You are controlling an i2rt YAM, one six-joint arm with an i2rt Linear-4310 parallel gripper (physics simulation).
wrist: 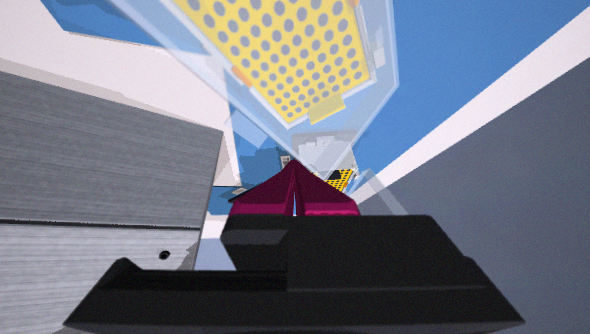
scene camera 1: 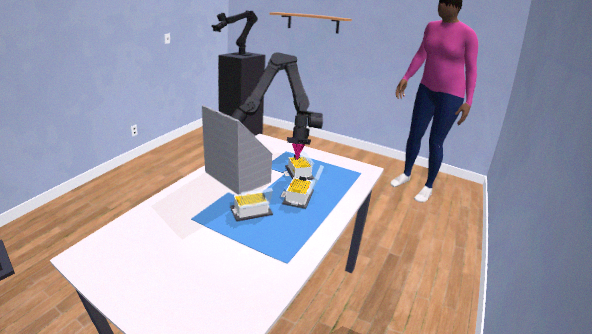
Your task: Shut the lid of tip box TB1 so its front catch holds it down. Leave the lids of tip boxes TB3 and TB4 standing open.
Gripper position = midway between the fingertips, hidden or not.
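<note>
My gripper (wrist: 294, 166) is there for me to see, and along with it I see a lid (wrist: 313, 84).
</note>
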